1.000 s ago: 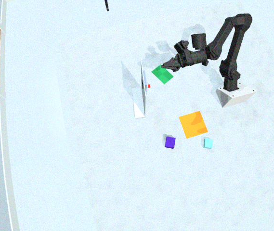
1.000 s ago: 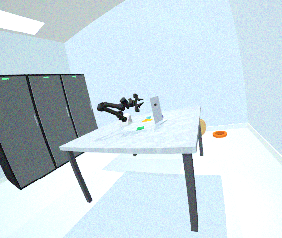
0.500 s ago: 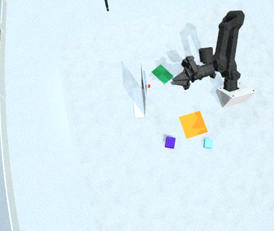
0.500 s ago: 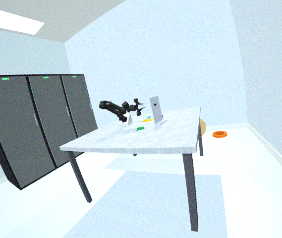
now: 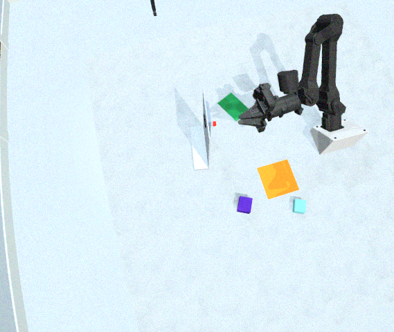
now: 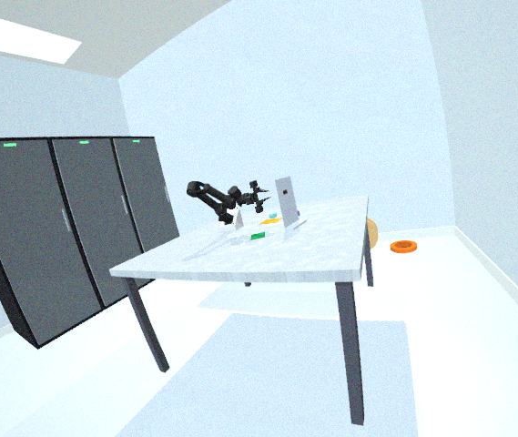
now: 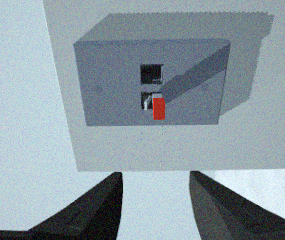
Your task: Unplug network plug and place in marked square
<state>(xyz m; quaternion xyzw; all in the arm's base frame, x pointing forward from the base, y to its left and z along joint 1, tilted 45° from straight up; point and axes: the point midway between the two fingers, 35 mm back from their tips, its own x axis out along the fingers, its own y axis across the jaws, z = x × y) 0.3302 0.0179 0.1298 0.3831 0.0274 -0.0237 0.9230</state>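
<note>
Now: the network plug 9 cm ahead of my gripper tip and 2 cm to the right of it. The rest, counted from my gripper tip: flat green block (6 cm behind, 15 cm to the right, 19 cm below); upright panel (11 cm ahead, 3 cm to the right, 7 cm below); flat orange square (11 cm behind, 18 cm to the left, 19 cm below).
</note>
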